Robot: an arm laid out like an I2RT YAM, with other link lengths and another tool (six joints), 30 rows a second.
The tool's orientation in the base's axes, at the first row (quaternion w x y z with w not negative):
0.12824 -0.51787 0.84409 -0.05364
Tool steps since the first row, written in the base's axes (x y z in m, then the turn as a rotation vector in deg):
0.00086 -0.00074 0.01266 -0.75 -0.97 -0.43
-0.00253 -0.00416 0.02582 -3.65 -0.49 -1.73
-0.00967 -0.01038 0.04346 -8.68 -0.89 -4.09
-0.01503 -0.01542 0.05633 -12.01 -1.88 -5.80
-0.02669 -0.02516 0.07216 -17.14 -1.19 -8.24
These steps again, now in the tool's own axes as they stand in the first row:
-0.00175 -0.00391 -0.01197 1.25 0.30 0.17
0.00063 -0.00550 -0.02569 2.29 3.30 0.65
0.00639 -0.00614 -0.04485 5.19 7.98 1.53
0.01110 -0.00671 -0.05889 7.78 10.77 2.23
0.02223 -0.00467 -0.07770 9.77 16.04 3.21

